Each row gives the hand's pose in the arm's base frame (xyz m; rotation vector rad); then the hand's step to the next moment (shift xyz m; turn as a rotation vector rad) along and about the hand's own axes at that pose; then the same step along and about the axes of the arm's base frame.
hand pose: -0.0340 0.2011 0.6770 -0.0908 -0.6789 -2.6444
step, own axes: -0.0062 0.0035 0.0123 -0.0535 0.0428 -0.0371
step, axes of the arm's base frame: 0.0066 0.0053 0.0114 0.0675 -0.0320 -0.0221
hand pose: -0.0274 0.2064 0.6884 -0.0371 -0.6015 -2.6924
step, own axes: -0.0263 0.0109 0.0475 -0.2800 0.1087 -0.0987
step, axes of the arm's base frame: 0.0258 0.0200 0.0447 0.3054 -0.0314 -0.0755
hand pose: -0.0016 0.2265 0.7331 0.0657 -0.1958 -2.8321
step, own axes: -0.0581 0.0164 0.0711 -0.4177 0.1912 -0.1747
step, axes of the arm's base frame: 0.0556 0.0110 0.0741 0.4659 -0.0779 -0.1356
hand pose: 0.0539 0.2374 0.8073 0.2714 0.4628 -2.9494
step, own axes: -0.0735 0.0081 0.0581 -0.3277 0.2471 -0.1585
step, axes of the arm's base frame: 0.0639 -0.0176 0.0667 0.3853 -0.1458 -0.1545
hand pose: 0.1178 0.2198 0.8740 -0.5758 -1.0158 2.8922
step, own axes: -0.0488 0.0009 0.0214 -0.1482 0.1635 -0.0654
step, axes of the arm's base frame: 0.0381 -0.0204 0.0312 0.1772 -0.1105 -0.0969
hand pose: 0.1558 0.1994 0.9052 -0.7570 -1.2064 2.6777
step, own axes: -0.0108 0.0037 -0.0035 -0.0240 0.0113 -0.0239
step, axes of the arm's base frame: 0.0115 -0.0033 -0.0004 0.0336 0.0014 -0.0121
